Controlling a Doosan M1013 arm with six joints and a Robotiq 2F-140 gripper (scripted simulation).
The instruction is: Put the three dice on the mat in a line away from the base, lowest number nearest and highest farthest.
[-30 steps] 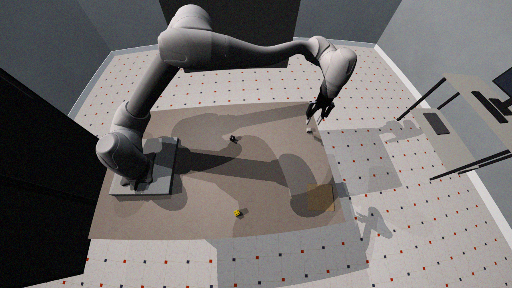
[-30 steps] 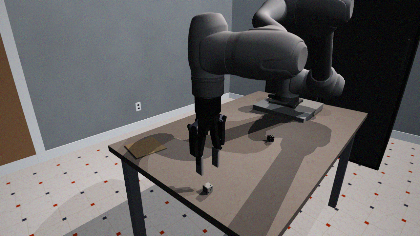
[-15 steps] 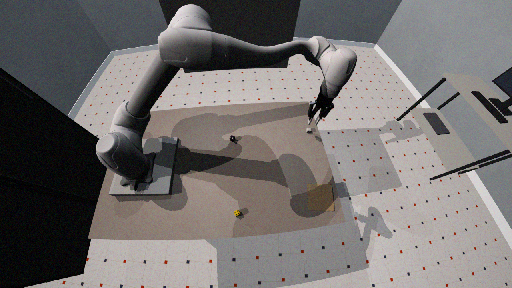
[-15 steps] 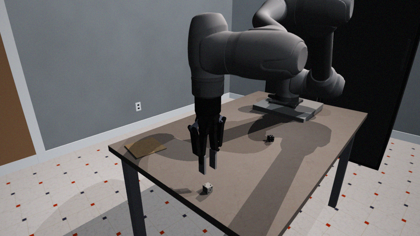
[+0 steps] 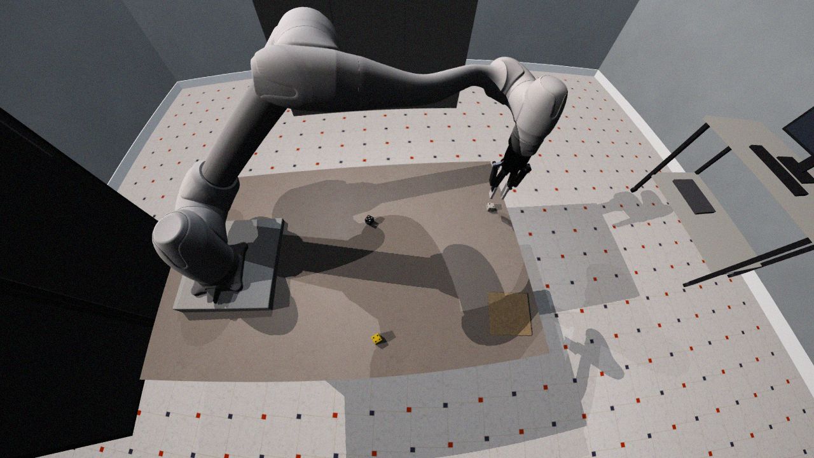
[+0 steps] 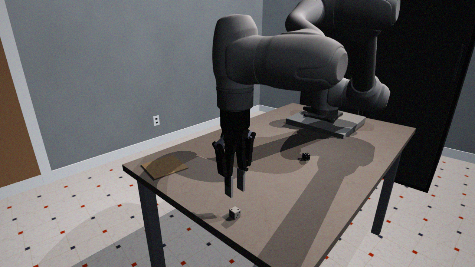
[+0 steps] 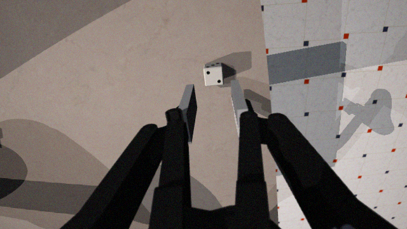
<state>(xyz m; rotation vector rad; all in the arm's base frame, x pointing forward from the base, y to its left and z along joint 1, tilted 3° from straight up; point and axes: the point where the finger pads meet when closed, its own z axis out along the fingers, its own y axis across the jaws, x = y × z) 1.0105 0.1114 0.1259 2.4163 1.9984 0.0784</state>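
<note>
The grey die lies 10 cm below my hand. Round my hand: tan mat: 6 cm behind, 41 cm to the right, 11 cm below; then black die: 47 cm behind, 1 cm to the left, 10 cm below; then yellow die: 50 cm behind, 41 cm to the right, 10 cm below.
</note>
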